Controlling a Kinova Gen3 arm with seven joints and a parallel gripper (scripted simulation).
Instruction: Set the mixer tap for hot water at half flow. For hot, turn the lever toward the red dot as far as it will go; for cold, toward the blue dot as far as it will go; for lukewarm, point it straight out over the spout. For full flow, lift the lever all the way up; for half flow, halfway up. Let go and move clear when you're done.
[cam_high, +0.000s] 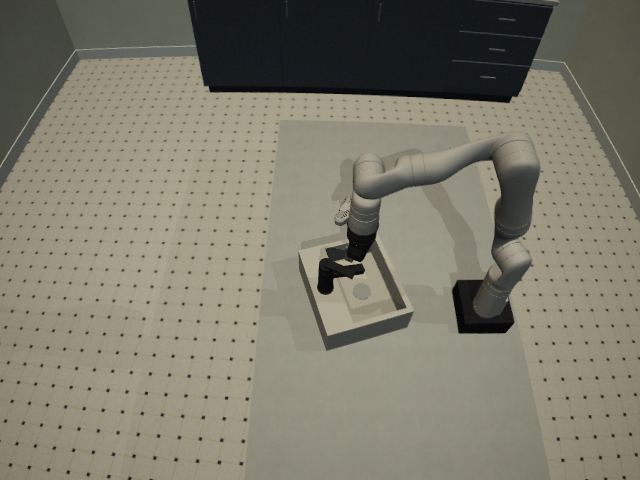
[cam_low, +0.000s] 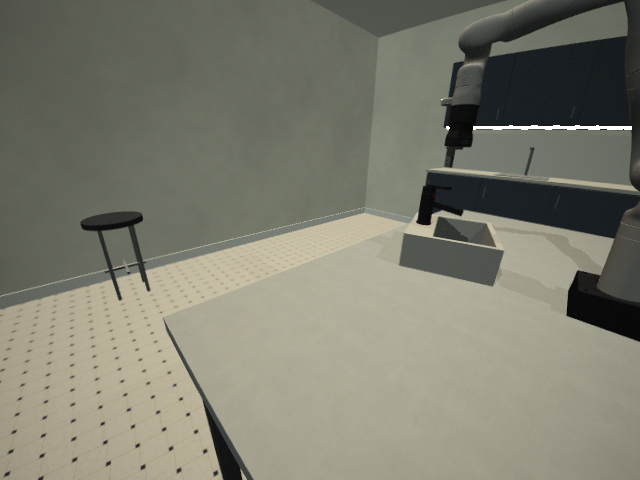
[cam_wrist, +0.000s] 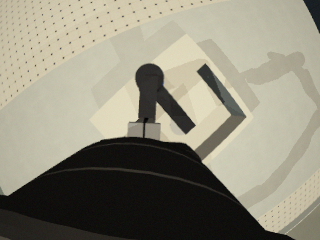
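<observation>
Right now the lever is 20 mm ahead of my hand, 10 mm to the right of it and 90 mm below it. From my hand the other things lie so: sink basin (40 mm behind, 70 mm to the right, 320 mm below).
</observation>
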